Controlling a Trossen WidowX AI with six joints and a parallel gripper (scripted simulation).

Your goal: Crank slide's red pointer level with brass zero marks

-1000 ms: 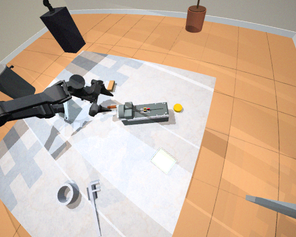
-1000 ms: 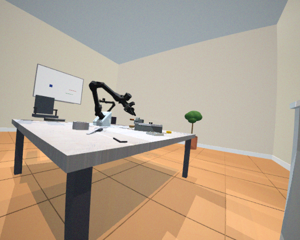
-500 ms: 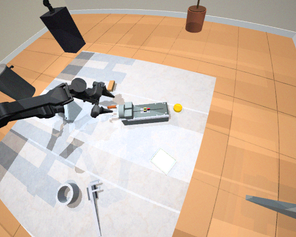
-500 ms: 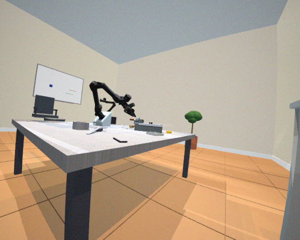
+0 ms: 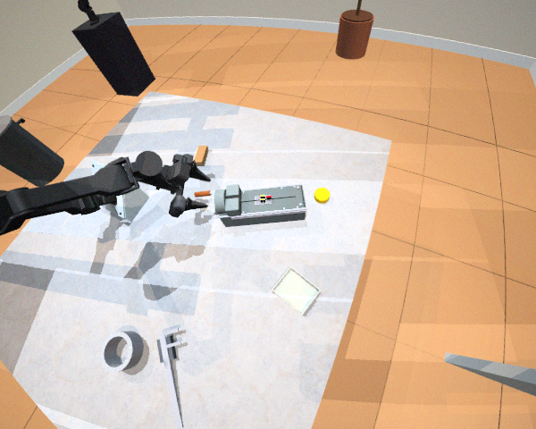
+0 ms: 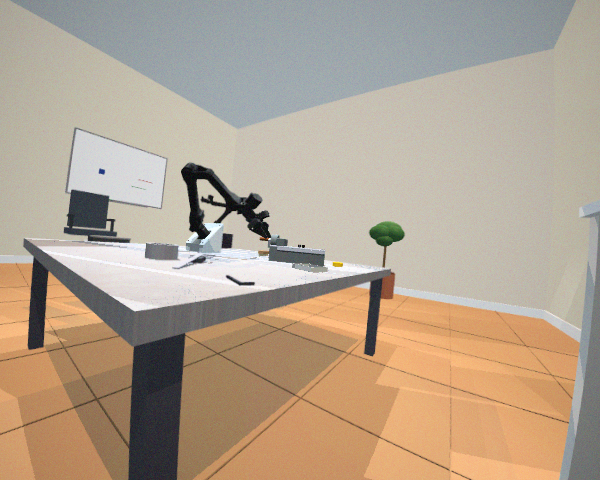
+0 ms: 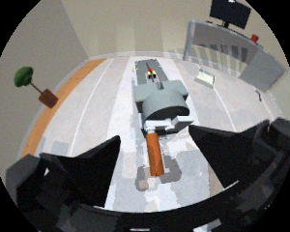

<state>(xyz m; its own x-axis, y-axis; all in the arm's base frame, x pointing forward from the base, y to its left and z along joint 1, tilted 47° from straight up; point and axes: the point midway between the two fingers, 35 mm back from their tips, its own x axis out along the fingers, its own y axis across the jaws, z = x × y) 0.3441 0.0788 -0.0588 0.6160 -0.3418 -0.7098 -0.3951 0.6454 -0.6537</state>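
Right now the orange-brown crank handle is 2 cm behind my gripper tip, 1 cm to the right of it and 1 cm below it. From my gripper tip the other things lie so: tan block (18 cm behind, 19 cm to the left, 9 cm below); red pointer (17 cm ahead, 5 cm to the left, 2 cm below); yellow disc (32 cm ahead, 15 cm to the left, 10 cm below).
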